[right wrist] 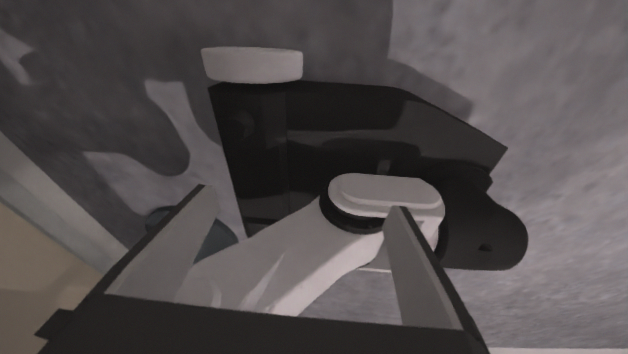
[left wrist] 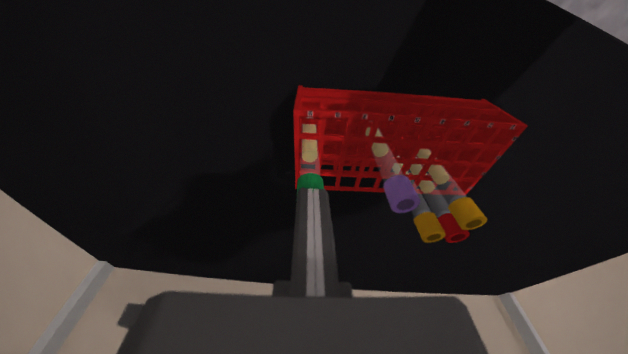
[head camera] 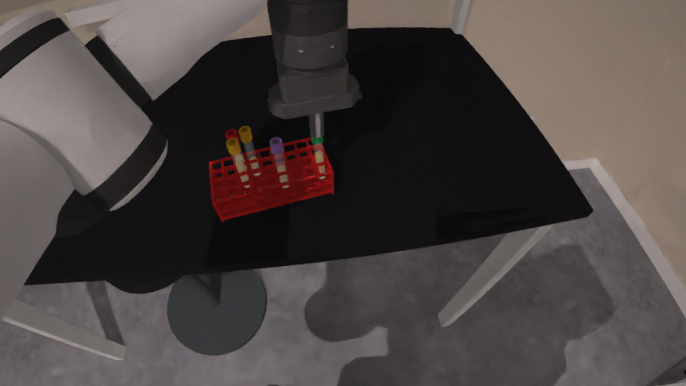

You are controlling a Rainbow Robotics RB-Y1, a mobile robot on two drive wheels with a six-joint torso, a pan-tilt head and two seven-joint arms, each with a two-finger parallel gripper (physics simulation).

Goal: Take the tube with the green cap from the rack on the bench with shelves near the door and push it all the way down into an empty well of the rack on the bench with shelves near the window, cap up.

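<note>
The green-capped tube stands upright, cap up, in a well at the right end of the red rack in the head view. Its green cap sits close to the rack's top grid, lower than the other caps. My left gripper is shut, its fingers pressed together, pointing down with the tips at the top of the cap and nothing between them. My right gripper is open and empty, over the floor and the robot's base.
Purple, red and two yellow-capped tubes stand in the same rack, their caps well above it. The rack stands on the black bench. A round grey stool foot is on the floor below.
</note>
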